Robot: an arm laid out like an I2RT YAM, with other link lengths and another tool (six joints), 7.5 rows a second.
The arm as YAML. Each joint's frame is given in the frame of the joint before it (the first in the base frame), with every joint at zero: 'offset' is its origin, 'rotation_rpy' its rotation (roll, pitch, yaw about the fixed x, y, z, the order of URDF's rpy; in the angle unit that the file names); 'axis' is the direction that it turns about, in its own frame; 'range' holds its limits. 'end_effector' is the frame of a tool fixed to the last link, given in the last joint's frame.
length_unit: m
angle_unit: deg
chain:
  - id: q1
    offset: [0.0, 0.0, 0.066]
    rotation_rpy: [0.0, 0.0, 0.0]
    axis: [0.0, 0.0, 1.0]
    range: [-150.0, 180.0]
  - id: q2
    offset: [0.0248, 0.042, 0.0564]
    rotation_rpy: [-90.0, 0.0, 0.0]
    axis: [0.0, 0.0, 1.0]
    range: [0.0, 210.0]
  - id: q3
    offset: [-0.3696, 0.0, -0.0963]
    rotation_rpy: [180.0, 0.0, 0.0]
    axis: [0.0, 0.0, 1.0]
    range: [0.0, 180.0]
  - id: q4
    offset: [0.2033, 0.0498, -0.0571]
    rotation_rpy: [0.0, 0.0, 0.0]
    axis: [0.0, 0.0, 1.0]
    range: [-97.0, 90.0]
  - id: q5
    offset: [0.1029, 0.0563, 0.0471]
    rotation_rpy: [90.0, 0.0, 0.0]
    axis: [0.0, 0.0, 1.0]
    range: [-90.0, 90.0]
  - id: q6
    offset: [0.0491, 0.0, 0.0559]
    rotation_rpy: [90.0, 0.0, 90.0]
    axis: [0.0, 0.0, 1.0]
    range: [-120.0, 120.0]
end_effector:
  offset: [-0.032, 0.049, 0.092]
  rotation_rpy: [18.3, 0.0, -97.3]
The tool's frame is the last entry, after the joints.
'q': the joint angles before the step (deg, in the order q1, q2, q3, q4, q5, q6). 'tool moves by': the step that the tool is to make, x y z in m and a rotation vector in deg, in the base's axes. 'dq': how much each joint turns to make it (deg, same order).
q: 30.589, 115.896, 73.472, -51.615, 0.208, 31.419
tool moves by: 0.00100, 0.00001, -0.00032, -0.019, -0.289, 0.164
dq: -0.001, 0.000, 0.001, 0.239, 0.174, -0.153
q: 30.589, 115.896, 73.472, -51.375, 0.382, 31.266
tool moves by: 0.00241, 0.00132, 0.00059, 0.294, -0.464, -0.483
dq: -0.065, -0.065, 0.175, 0.306, -0.043, 0.416
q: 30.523, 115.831, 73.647, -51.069, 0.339, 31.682
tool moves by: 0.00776, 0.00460, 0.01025, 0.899, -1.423, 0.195
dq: 0.000, -0.503, 2.513, -1.333, -0.043, -0.197
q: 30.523, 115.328, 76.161, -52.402, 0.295, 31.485
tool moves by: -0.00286, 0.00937, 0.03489, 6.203, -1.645, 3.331
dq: 0.000, -3.825, 2.818, -2.186, -4.546, -3.279
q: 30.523, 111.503, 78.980, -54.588, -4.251, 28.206
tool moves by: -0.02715, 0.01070, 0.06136, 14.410, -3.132, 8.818
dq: 0.022, -8.699, 0.217, -0.173, -11.847, -7.453
